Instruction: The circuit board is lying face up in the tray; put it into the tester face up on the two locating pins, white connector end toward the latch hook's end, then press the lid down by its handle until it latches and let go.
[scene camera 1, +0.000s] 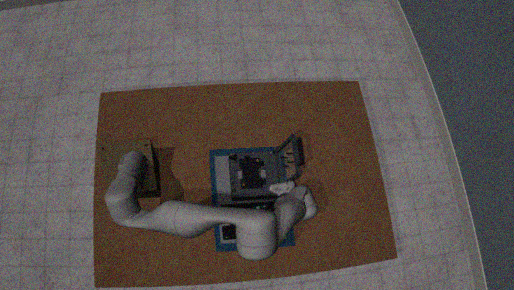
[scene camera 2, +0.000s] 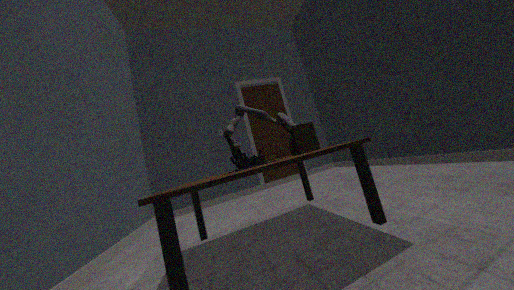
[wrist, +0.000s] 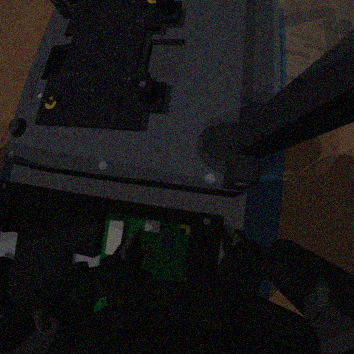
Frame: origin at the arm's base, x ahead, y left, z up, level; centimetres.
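Seen in the pictures: gripper, between the fingertips: (wrist: 180, 241); arm's base, origin of its link: (scene camera 1: 135, 163) (scene camera 2: 297, 133).
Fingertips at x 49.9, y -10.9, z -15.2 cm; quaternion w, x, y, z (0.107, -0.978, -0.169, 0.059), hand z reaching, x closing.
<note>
Offsets run from my fingertips to a thing's middle. "spot": to the spot under its first point. Level surfaces: height alone.
The green circuit board @(dx -2.6, dy -4.3, dz +0.4 cm) (wrist: 165, 246) (scene camera 1: 260, 206) lies face up in the dark tray @(spot: dx -11.8, dy -1.3, dz -0.1 cm) (wrist: 53, 218), its white connector @(dx -5.1, dy -0.9, dz +0.4 cm) (wrist: 114, 236) at the left in the wrist view. My gripper (wrist: 180, 241) is down in the tray with one finger on each side of the board, closed against its edges. In scene camera 1 the arm's wrist hides the gripper. The grey tester @(spot: dx +1.4, dy +12.3, dz +8.2 cm) (scene camera 1: 276, 170) (wrist: 200, 105) stands just beyond the tray with its black nest @(dx -7.6, dy +12.8, dz +4.8 cm) (scene camera 1: 251, 171) (wrist: 95, 91) bare. Its lid (scene camera 1: 293, 155) stands open at the right, and its dark arm (wrist: 298, 109) crosses the wrist view.
Tester and tray sit on a blue mat @(dz -1.7 cm) (scene camera 1: 211, 172) (wrist: 267, 197) on the brown table @(dz -2.0 cm) (scene camera 1: 313, 115) (scene camera 2: 198, 182). A small white-framed dark part @(spot: dx -16.2, dy -9.8, dz +0.9 cm) (scene camera 1: 228, 232) lies at the mat's near-left corner. A dark box (scene camera 1: 146, 170) (scene camera 2: 303, 138) stands by the arm's base.
</note>
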